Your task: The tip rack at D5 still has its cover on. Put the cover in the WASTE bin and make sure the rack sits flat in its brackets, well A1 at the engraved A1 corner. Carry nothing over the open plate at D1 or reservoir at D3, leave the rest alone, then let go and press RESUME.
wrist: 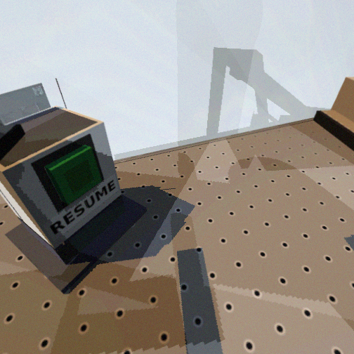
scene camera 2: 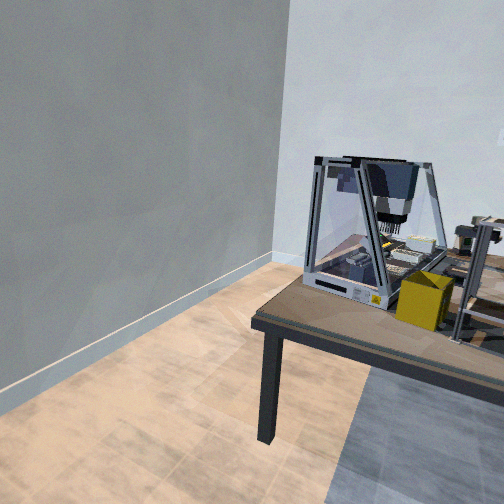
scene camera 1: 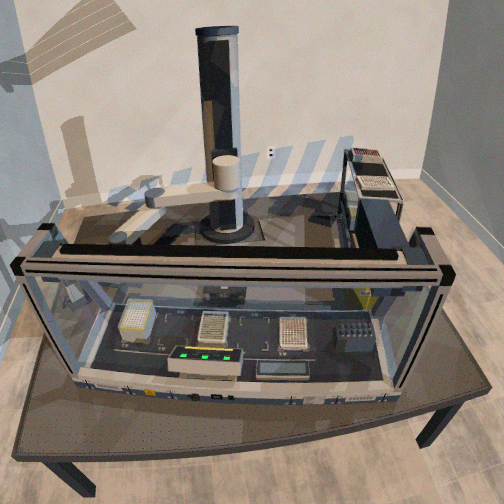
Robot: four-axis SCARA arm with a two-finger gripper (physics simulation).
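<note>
With nothing held in it, my gripper (wrist: pixel 174 104) is there in my wrist view. I see a box with green RESUME button (wrist: pixel 59 190) too. There is a pipetting head (scene camera 2: pixel 390 210), and I also find a yellow waste bin (scene camera 2: pixel 424 299) and a gantry beam (scene camera 1: pixel 401 260).
</note>
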